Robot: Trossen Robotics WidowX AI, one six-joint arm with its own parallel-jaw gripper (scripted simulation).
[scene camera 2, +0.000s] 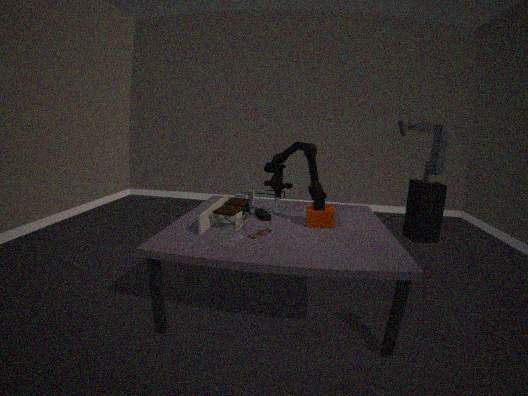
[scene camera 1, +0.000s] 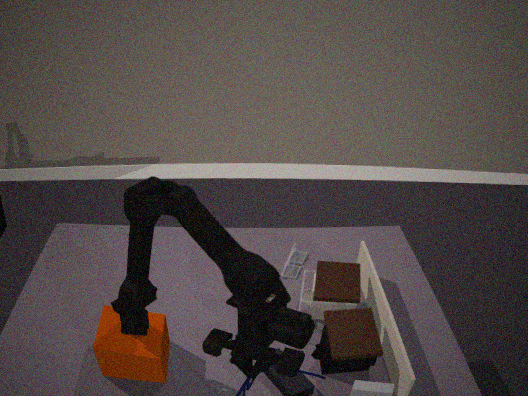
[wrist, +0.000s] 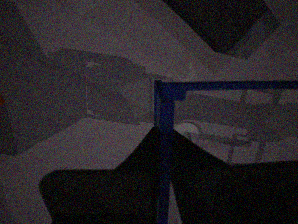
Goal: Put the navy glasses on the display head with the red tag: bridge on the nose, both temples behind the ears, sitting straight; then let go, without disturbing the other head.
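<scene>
You can find my gripper (scene camera 1: 252, 378) in that scene view, and the wrist view has the gripper (wrist: 160, 132) as well.
</scene>
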